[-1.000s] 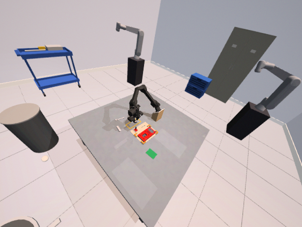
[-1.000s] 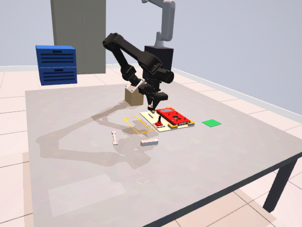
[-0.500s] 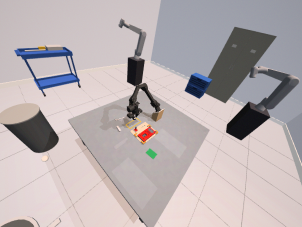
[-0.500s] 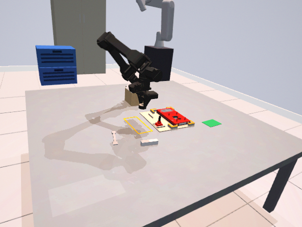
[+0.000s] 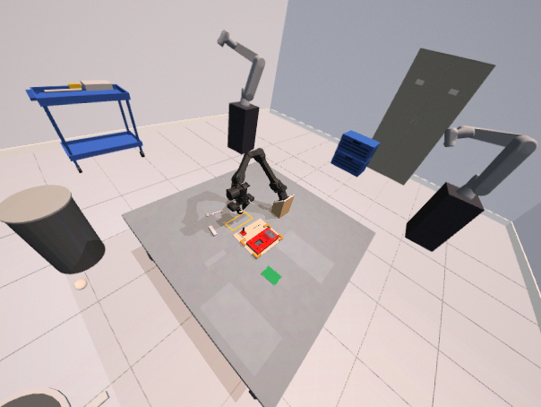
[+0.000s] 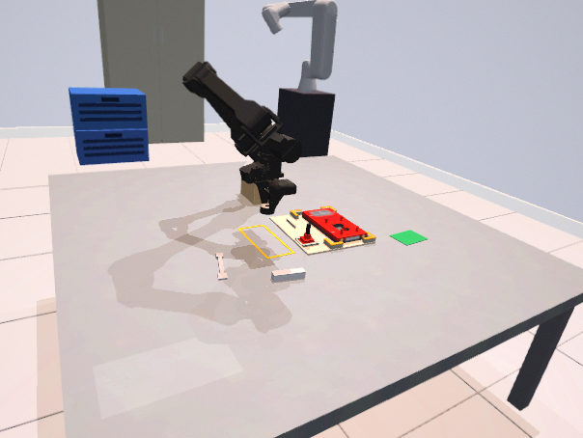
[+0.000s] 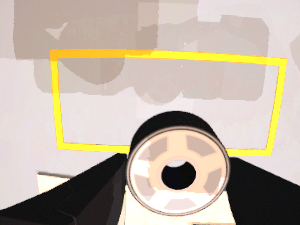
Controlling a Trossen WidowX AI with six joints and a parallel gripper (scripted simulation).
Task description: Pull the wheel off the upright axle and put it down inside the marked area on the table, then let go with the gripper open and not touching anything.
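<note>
The black axle is 7 cm ahead of my gripper tip, 10 cm to the left of it and 6 cm below it. Also, from my gripper tip: green square: 18 cm ahead, 41 cm to the left, 10 cm below; wheel: right at my gripper tip.
</note>
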